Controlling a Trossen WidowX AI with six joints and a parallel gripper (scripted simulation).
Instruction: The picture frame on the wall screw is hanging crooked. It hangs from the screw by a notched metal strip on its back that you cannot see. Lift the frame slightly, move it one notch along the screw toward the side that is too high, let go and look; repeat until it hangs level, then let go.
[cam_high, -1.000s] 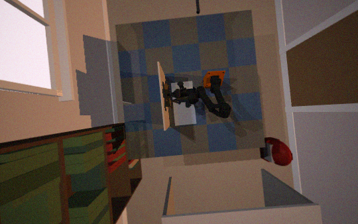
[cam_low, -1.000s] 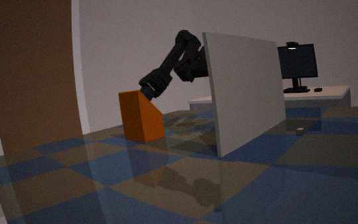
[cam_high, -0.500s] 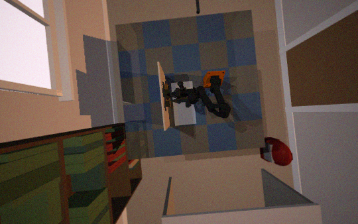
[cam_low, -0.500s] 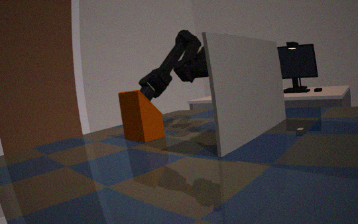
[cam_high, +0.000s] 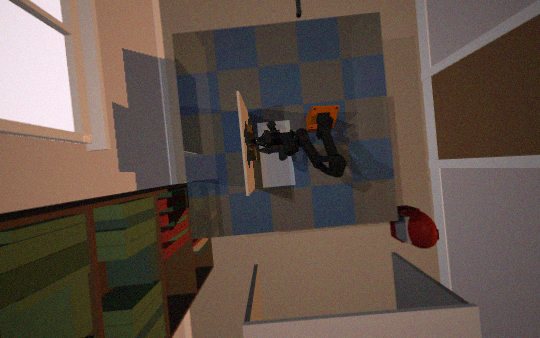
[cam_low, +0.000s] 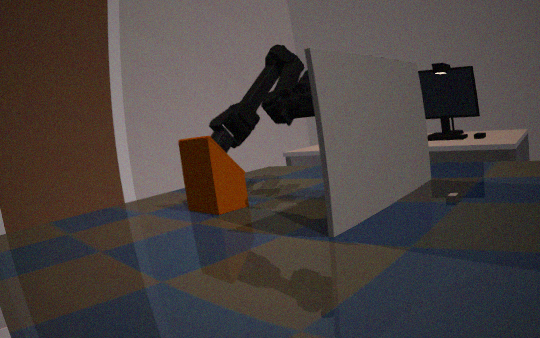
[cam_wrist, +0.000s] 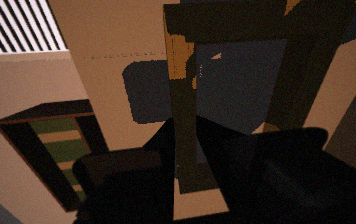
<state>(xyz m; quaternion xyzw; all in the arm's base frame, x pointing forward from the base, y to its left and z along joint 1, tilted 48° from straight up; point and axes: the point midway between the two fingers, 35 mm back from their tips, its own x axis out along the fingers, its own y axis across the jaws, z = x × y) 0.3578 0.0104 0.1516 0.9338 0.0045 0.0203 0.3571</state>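
The picture frame lies 10 mm ahead of my gripper tip and 50 mm below it. The rest, counted from my gripper tip: wall panel 20 mm ahead, 20 mm to the left, 70 mm below.
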